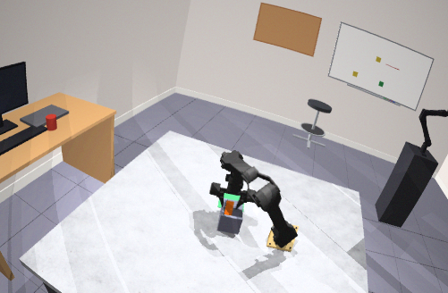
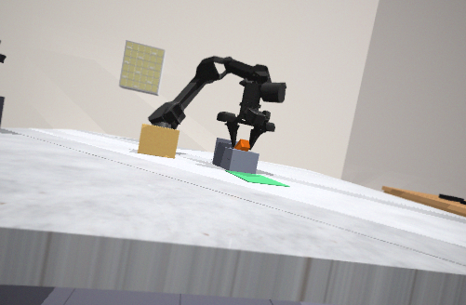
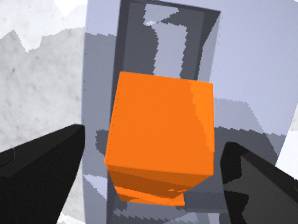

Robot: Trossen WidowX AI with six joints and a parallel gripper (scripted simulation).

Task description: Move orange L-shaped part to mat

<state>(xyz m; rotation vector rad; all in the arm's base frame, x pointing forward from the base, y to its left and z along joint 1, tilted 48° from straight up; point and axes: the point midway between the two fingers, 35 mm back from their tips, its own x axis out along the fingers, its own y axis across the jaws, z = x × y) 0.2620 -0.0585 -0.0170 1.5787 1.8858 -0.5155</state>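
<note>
My gripper tip is 20 mm short of the green mat, 140 mm to the left of it and 80 mm above it. Round my gripper tip: orange L-shaped part: 20 mm behind, 30 mm to the left, 30 mm below.
</note>
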